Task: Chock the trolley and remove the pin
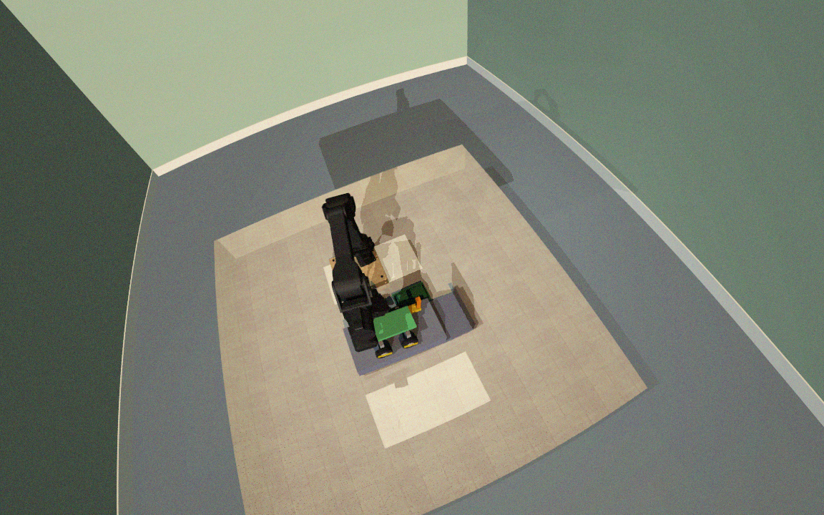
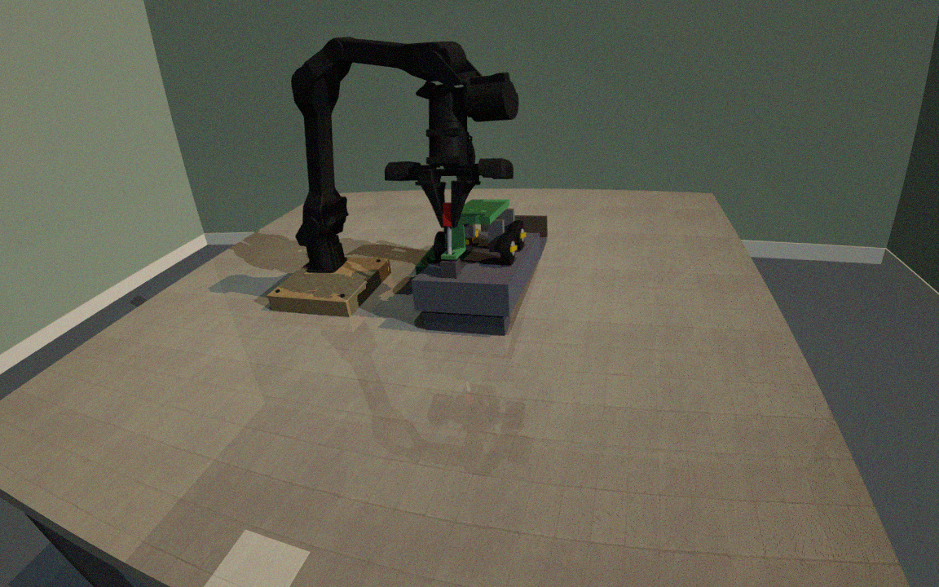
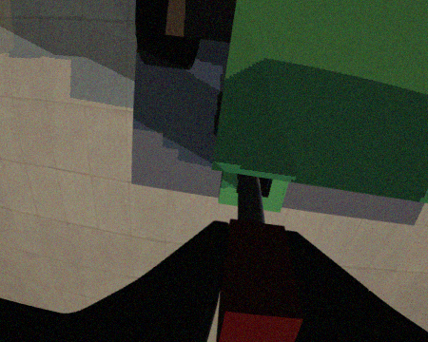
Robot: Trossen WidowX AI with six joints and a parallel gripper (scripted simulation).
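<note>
My gripper tip is now 210 mm to the right of the green tray, 160 mm above it and 90 mm past it. Round my gripper tip: grey ramp: 110 mm below, 100 mm to the left, 30 mm ahead; then trolley: 90 mm to the left, 40 mm below, 30 mm ahead; then red-headed stop pin: right at my gripper tip.
</note>
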